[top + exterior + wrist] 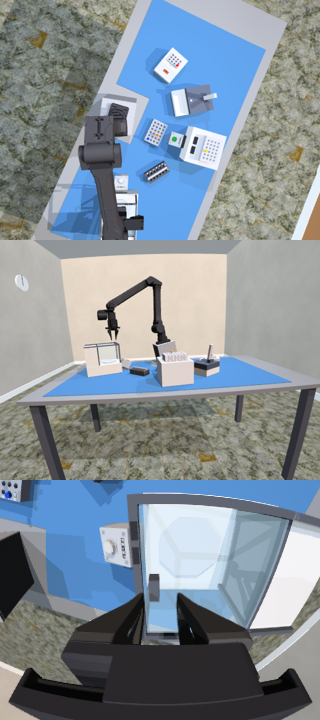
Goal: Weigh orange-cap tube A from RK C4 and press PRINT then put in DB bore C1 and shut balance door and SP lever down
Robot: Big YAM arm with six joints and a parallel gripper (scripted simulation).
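Right now the balance door is 30 mm below my hand and 20 mm to the right of it. Round my hand: tube rack RK 380 mm to the left, 230 mm below, 90 mm ahead; white key 170 mm below, 90 mm to the left, 20 mm behind; black magnet block 220 mm below, 170 mm to the left, 150 mm ahead.
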